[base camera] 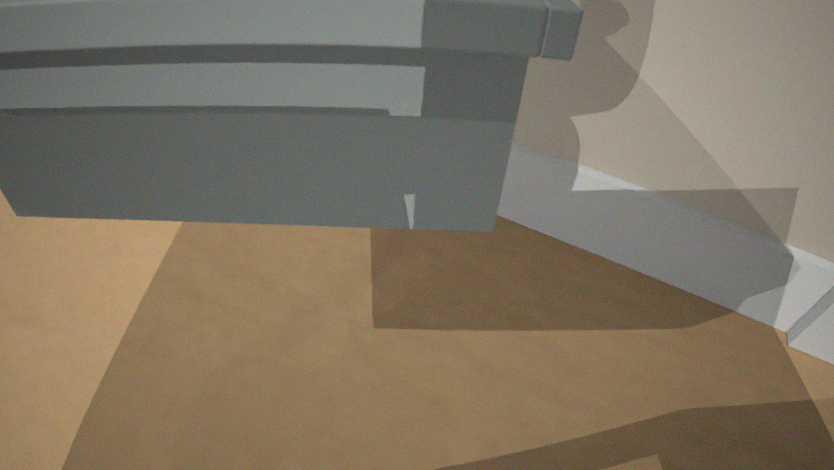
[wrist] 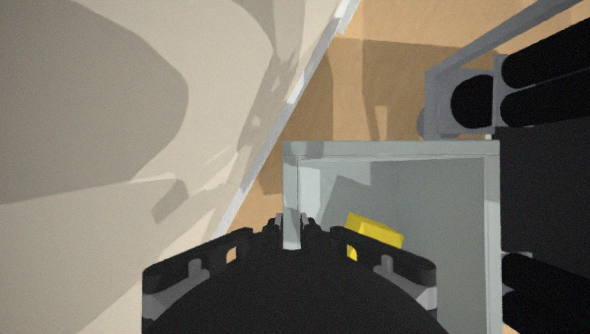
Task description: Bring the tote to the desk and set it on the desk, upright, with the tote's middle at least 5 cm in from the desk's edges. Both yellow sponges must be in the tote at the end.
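Frame: origin at the arm's base, x right, y ahead, z up, level; centimetres.
Seen in the pictures: gripper, fingertip midpoint: (wrist: 291, 222).
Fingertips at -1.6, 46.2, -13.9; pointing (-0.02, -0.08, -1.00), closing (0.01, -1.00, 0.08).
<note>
Offsets run from my fingertips to a thing's top centre, as dx, dy, dz. Level surfaces: height alone.
The grey tote {-7.0, -9.5, +3.7} (base camera: 256, 163) (wrist: 400, 149) is off the floor, roughly upright, with its long side wall large and close in the base camera view. My gripper (wrist: 291, 222) is shut on the tote's far rim, at the lower middle of the wrist view, one finger on each side of the wall. A yellow sponge {-7.5, -11.3, -3.9} (wrist: 377, 231) lies inside the tote, partly behind the right finger. A second sponge cannot be made out; the gripper covers part of the tote's inside. The tote's inside is hidden in the base camera view. The desk does not show in either view.
A beige wall (base camera: 729, 87) (wrist: 225, 100) with a white baseboard (base camera: 612, 233) (wrist: 265, 145) runs slantwise beside the tote. The tan floor {dz -25.8} (base camera: 233, 350) (wrist: 395, 20) lies below. The robot's dark base (wrist: 545, 195) and grey frame (wrist: 432, 105) stand close to the tote's right side in the wrist view.
</note>
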